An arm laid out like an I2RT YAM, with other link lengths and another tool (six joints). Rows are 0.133 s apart.
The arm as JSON. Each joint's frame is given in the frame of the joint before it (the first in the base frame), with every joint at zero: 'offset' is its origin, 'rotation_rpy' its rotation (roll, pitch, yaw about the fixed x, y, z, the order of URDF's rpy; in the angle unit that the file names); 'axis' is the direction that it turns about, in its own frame. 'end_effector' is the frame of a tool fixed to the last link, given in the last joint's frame.
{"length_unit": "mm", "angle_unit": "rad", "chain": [
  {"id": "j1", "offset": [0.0, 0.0, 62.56], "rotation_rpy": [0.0, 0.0, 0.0], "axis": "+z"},
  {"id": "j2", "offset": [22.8, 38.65, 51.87], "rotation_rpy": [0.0, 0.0, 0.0], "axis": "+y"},
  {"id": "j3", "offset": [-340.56, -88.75, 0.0], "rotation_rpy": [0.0, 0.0, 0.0], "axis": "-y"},
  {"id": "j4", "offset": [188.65, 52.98, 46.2], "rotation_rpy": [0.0, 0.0, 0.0], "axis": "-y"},
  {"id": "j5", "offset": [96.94, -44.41, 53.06], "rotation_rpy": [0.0, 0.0, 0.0], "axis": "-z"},
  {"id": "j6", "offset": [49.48, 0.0, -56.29], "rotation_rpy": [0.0, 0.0, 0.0], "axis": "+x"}
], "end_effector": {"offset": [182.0, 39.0, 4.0], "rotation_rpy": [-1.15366, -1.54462, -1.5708]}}
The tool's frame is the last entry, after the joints.
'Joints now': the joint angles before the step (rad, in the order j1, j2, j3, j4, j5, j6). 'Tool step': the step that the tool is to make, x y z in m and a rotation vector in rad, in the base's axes. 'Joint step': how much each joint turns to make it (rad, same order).
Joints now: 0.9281 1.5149 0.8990 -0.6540 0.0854 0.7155
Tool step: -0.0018 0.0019 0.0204 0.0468 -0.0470 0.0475
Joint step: -0.0015 -0.0716 0.0045 -0.0063 -0.0072 -0.0496
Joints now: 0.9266 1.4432 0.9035 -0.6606 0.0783 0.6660
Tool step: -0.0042 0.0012 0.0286 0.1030 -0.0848 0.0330
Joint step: 0.0071 -0.1326 -0.0484 0.0511 -0.0052 -0.0262
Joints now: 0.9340 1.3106 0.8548 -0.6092 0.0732 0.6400
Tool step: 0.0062 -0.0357 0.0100 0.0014 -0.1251 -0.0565
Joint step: 0.0032 -0.1485 -0.0854 0.0124 0.1163 -0.0006
